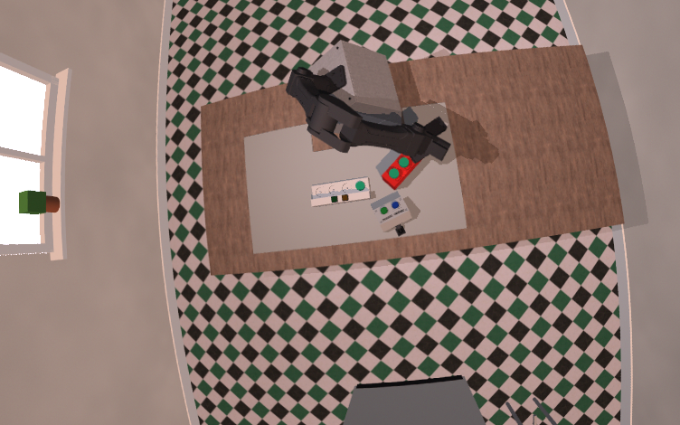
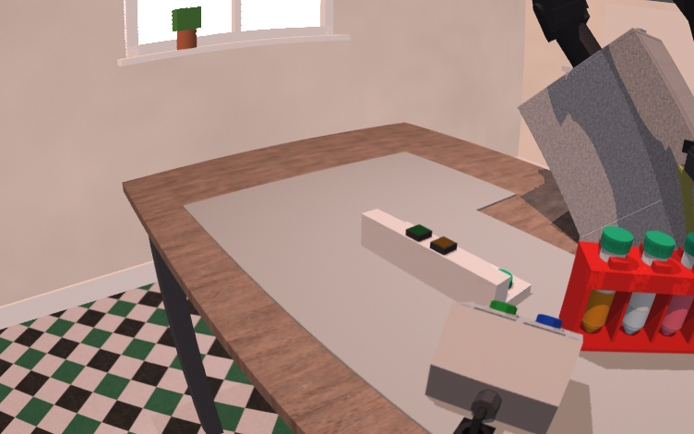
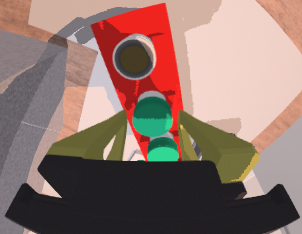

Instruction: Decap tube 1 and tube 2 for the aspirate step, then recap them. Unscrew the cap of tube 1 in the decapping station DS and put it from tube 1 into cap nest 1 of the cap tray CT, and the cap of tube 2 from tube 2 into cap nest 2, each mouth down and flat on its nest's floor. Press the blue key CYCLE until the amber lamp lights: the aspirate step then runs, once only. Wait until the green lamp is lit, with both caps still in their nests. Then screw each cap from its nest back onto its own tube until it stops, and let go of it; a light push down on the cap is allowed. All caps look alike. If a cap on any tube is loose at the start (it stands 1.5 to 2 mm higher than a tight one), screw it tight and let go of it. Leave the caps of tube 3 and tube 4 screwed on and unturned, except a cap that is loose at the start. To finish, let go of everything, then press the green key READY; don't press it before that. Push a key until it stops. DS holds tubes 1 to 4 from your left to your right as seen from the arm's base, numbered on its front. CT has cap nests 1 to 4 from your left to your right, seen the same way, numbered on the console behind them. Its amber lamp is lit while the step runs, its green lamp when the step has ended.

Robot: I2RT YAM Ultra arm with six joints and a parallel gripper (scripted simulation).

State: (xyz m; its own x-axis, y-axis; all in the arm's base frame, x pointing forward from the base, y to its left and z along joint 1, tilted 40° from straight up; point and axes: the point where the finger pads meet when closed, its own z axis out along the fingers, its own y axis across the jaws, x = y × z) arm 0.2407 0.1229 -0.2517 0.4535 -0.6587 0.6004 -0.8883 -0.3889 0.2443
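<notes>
The green key is 19 cm ahead of my hand, 13 cm to the right of it and 5 cm below it. Round my hand: key box 19 cm ahead, 11 cm to the right, 7 cm below; blue key 17 cm ahead, 9 cm to the right, 5 cm below.
</notes>
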